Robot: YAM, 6 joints.
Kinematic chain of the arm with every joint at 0, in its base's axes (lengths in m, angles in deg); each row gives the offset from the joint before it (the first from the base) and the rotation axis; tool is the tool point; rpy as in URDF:
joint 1: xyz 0 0 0.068 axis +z
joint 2: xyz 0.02 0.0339 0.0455 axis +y
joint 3: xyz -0.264 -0.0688 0 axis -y
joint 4: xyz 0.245 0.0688 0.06 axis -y
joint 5: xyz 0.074 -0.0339 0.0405 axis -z
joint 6: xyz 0.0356 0 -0.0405 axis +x
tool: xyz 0 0 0 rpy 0 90 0
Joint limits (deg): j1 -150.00..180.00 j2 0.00..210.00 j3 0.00..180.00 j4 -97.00..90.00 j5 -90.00..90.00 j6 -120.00..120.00
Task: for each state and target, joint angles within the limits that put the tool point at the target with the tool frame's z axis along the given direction. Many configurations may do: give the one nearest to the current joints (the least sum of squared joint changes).
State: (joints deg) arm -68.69 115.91 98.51 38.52 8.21 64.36
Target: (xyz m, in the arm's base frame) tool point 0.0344 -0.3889 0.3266 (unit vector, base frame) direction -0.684 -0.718 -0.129
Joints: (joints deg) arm -80.82 95.48 74.99 8.34 52.17 64.36
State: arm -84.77 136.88 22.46 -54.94 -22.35 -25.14
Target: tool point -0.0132 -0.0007 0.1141 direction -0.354 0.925 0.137
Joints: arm -91.01 117.23 5.73 -76.99 21.74 -25.14
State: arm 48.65 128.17 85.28 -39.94 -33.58 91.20
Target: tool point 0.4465 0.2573 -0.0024 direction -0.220 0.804 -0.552
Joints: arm 26.72 158.77 116.36 -30.95 -54.81 91.20
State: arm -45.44 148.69 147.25 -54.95 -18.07 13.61
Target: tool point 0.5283 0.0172 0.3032 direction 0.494 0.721 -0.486
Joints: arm -0.95 140.47 147.98 -52.75 -46.81 13.61
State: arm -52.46 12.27 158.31 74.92 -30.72 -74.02
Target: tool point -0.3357 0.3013 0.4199 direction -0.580 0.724 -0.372
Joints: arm -41.17 32.97 145.28 89.86 -9.40 -74.02
